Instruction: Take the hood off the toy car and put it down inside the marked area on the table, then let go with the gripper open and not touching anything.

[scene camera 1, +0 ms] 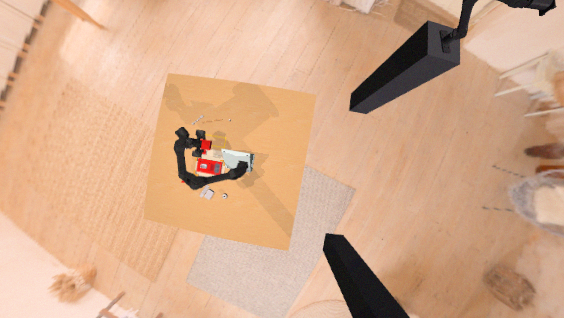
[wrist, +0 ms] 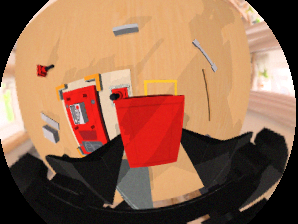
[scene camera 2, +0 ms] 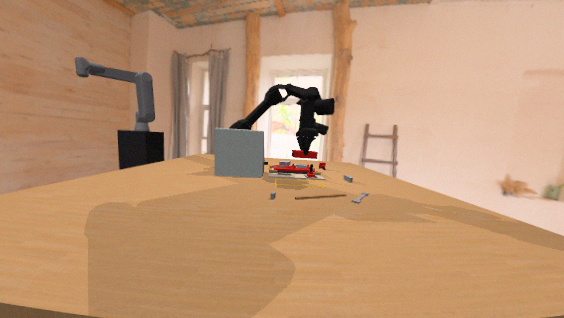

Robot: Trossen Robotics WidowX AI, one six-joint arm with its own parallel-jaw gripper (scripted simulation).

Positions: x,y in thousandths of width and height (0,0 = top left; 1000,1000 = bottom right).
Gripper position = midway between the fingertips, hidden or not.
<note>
My gripper (scene camera 2: 540,486) carries a red hood (wrist: 508,565). Also in view: a toy car (wrist: 314,600).
My gripper is seen too in the wrist view (wrist: 508,596).
</note>
